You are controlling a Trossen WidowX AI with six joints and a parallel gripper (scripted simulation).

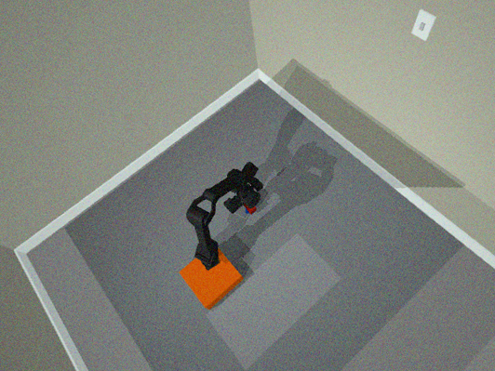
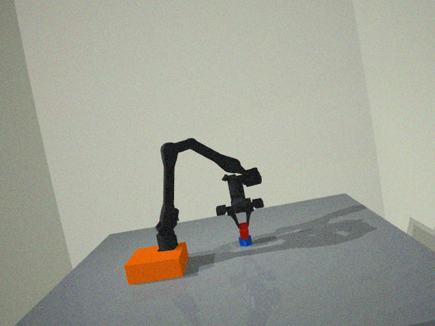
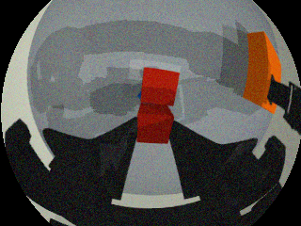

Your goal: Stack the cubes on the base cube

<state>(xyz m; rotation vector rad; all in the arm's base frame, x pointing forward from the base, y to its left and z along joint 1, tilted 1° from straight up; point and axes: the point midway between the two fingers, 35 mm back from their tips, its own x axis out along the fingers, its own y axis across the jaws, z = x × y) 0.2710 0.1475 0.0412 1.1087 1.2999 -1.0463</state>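
My gripper tip is now 5 cm above the blue cube and 2 cm to the left of it.
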